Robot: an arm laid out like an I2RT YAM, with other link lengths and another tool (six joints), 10 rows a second.
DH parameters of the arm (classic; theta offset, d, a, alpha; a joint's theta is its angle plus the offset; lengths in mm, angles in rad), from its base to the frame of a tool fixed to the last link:
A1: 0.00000 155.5 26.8 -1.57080
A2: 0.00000 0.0 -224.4 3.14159
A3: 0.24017 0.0 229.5 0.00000
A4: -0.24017 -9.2 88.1 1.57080
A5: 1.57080 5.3 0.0 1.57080
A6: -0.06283 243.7 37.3 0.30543
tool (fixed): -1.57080 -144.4 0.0 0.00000
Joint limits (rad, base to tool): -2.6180..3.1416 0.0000..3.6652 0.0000..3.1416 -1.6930..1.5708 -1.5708..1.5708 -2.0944..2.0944
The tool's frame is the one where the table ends.
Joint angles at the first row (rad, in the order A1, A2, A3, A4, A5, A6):
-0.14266, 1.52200, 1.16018, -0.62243, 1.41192, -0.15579
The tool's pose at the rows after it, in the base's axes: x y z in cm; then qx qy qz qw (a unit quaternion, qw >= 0):
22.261, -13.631, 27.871, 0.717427, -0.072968, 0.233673, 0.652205
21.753, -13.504, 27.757, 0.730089, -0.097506, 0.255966, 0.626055
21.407, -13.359, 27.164, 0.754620, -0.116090, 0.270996, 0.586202
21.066, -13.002, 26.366, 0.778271, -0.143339, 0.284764, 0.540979
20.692, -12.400, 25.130, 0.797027, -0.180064, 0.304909, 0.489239
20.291, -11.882, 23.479, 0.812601, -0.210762, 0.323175, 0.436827
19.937, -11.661, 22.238, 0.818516, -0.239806, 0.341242, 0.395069
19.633, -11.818, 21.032, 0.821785, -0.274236, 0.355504, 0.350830
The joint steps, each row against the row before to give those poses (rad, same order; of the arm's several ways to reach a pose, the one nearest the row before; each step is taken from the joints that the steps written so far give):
0.00000, -0.01653, 0.01019, -0.05471, -0.04013, 0.06720
0.00149, -0.00664, 0.04571, -0.12537, -0.06436, 0.12888
-0.00052, -0.00531, 0.03196, -0.09879, -0.09783, 0.09248
-0.00097, -0.00461, 0.02791, -0.08533, -0.10724, 0.09549
-0.00117, -0.02476, -0.00746, -0.03483, -0.11778, 0.08728
-0.00964, -0.04452, -0.05345, 0.02408, -0.11792, 0.04536
-0.02130, -0.04847, -0.05406, 0.04062, -0.09463, 0.02580
-0.04574, -0.04250, -0.04795, 0.04429, -0.10773, 0.01732

